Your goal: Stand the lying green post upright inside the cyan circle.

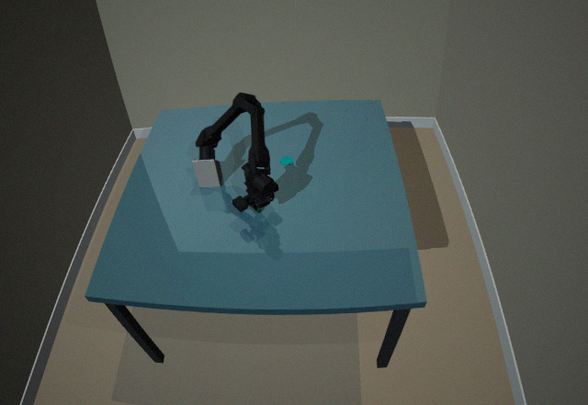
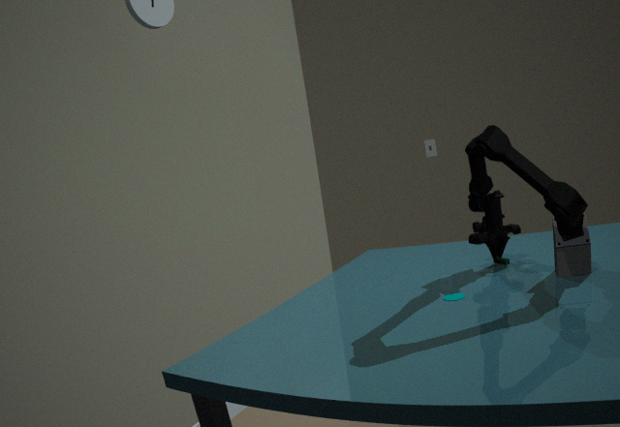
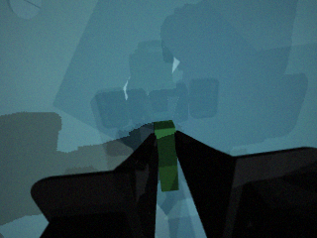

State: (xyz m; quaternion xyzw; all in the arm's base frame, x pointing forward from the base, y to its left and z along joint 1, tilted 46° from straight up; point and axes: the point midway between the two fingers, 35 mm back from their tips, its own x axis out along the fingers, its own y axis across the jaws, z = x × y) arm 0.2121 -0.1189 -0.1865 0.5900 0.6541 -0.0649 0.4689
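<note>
Now: gripper tip 140 mm short of the cyan circle, 300 mm to the right of it and 10 mm above it. From my gripper tip the other things lie so: green post 10 mm behind, 20 mm to the left.
</note>
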